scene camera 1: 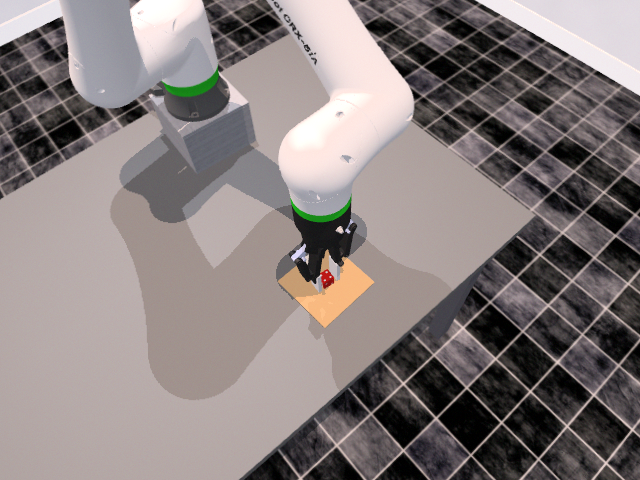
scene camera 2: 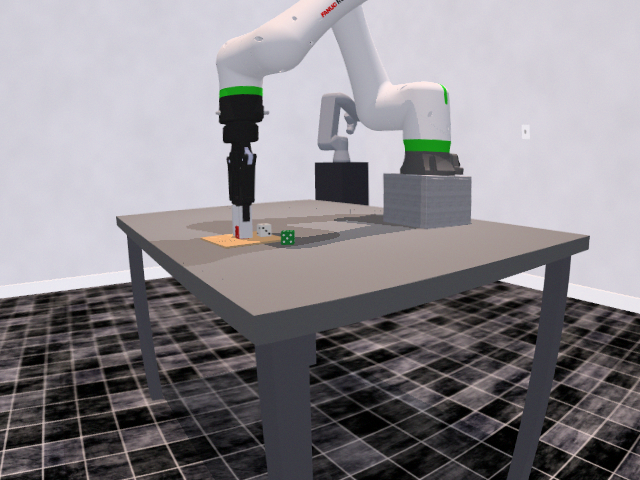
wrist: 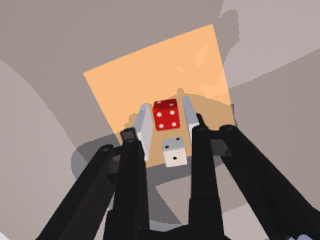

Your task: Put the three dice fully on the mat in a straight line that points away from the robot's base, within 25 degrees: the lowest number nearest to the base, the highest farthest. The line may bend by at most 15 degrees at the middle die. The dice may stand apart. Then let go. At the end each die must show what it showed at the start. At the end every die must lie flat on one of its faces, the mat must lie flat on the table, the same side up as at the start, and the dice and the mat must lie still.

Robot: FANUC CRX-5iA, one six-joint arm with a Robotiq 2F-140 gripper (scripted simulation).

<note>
In view: the gripper [scene camera 2: 242, 236], a red die [wrist: 166, 116] and an orange mat [scene camera 1: 325, 306].
The orange mat also shows in the wrist view [wrist: 190, 65]. The gripper also shows in scene camera 1 [scene camera 1: 325, 280] and in the wrist view [wrist: 166, 111].
</note>
